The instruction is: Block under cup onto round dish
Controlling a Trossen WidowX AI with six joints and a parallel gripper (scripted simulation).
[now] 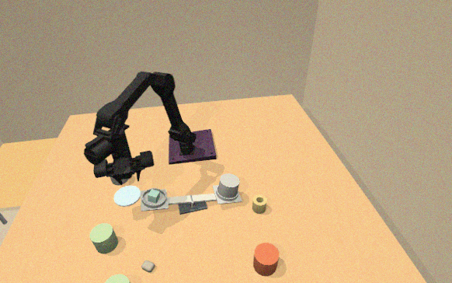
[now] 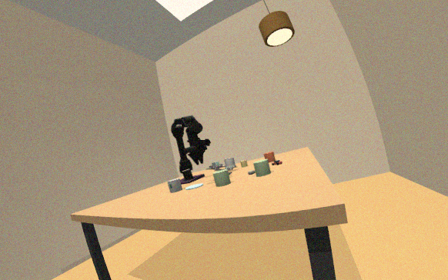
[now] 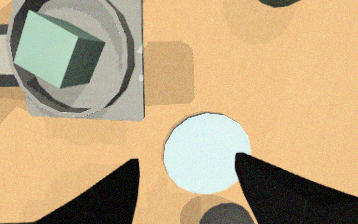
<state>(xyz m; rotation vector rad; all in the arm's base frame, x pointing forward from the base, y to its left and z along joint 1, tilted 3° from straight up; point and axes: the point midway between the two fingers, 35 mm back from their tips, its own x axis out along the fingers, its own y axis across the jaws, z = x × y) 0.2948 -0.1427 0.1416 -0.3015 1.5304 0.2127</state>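
My gripper tip is 9 cm to the right of the pale green block, 4 cm short of it and 3 cm above it. Also, from my gripper tip: pale blue round dish 11 cm below, 5 cm to the right, 4 cm behind; small grey pebble 24 cm ahead, 10 cm to the left, 10 cm below; yellow ring 45 cm to the left, 9 cm below, 2 cm ahead.
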